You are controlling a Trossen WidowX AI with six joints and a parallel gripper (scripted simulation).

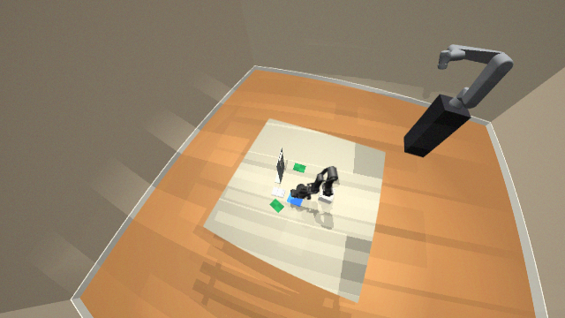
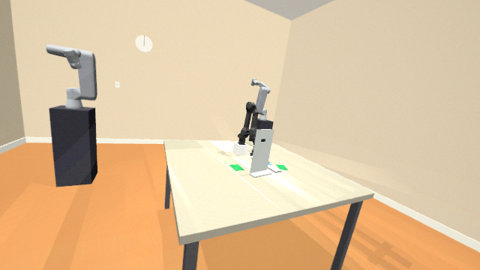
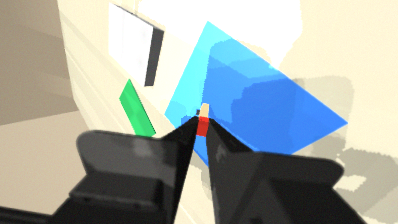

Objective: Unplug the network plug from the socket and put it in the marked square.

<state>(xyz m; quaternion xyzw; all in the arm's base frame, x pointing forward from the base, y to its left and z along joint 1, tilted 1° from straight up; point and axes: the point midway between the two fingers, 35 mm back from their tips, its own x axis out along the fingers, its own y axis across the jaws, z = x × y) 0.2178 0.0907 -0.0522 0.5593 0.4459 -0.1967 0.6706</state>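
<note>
The network plug is right at my gripper tip. The rest, counted from my gripper tip: green patch (120 mm ahead, 110 mm to the left, 20 mm below); then blue square (20 mm below, 10 mm behind); then upright grey panel (180 mm ahead, 170 mm to the right, 130 mm above).
</note>
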